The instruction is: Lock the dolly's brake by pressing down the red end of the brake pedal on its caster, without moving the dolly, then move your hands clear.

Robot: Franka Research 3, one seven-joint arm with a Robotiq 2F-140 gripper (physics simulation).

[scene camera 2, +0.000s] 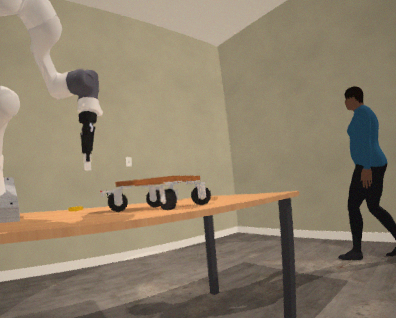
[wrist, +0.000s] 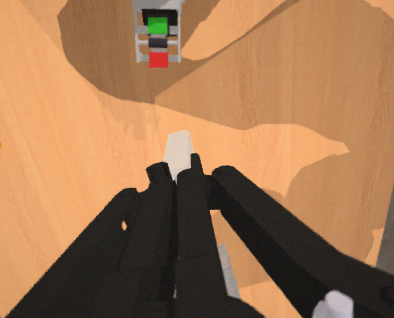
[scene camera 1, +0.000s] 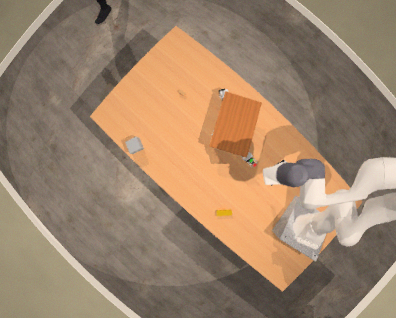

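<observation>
The dolly (scene camera 1: pixel 237 122) (scene camera 2: pixel 158 180) stands on its casters on the table, its wooden deck on top. The brake pedal's red end (scene camera 1: pixel 255 164) (wrist: pixel 158 60) sticks out from the caster at the deck's lower right corner in scene camera 1; in scene camera 2 it is tiny, at the dolly's left. The pedal's green end (scene camera 1: pixel 251 160) (wrist: pixel 158 25) lies nearer the deck. My gripper (scene camera 2: pixel 87 165) (wrist: pixel 182 147) is shut and empty, pointing down. It hangs well above the table, to the side of the pedal away from the deck, touching nothing. Its fingertips are hidden in scene camera 1.
A yellow block (scene camera 1: pixel 224 213) (scene camera 2: pixel 76 208) lies on the table (scene camera 1: pixel 165 65) (scene camera 2: pixel 250 199). A grey block (scene camera 1: pixel 134 145) is near the table's edge. The robot's base (scene camera 1: pixel 292 231) (scene camera 2: pixel 9 202) stands at one end of the table. A person (scene camera 2: pixel 367 135) is on the floor beyond the other end.
</observation>
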